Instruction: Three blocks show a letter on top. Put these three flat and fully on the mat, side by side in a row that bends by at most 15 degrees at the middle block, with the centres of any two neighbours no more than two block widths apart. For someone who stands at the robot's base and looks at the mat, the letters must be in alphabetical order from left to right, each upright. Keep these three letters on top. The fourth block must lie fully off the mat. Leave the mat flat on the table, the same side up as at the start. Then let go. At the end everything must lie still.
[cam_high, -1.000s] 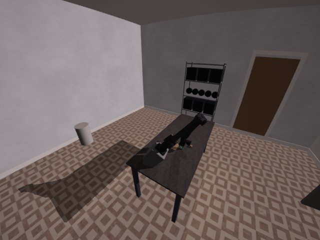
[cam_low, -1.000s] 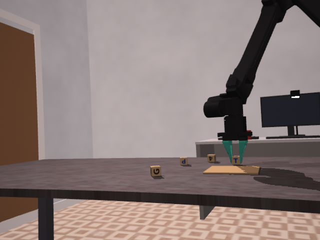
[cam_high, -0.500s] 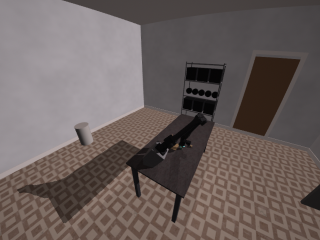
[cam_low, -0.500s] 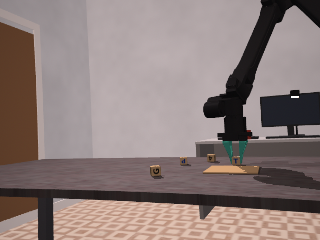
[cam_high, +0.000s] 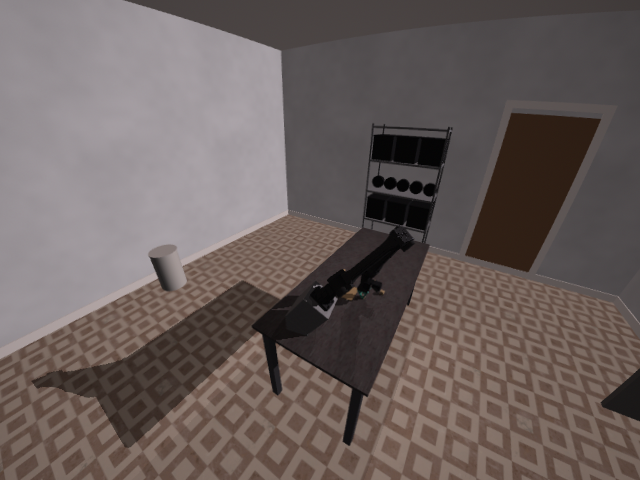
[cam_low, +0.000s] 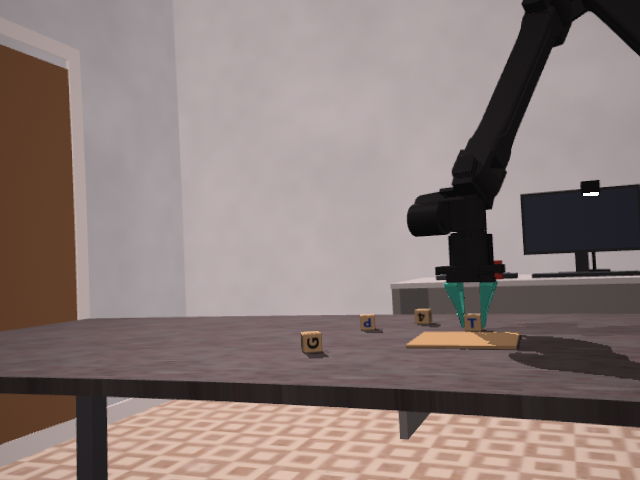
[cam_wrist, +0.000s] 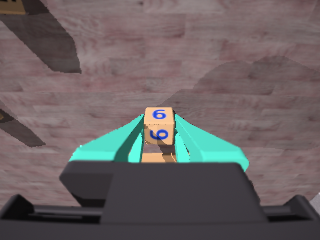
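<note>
My hand is right at the block. Also, from my hand: mat 10 mm ahead, 120 mm to the left, 10 mm below.
</note>
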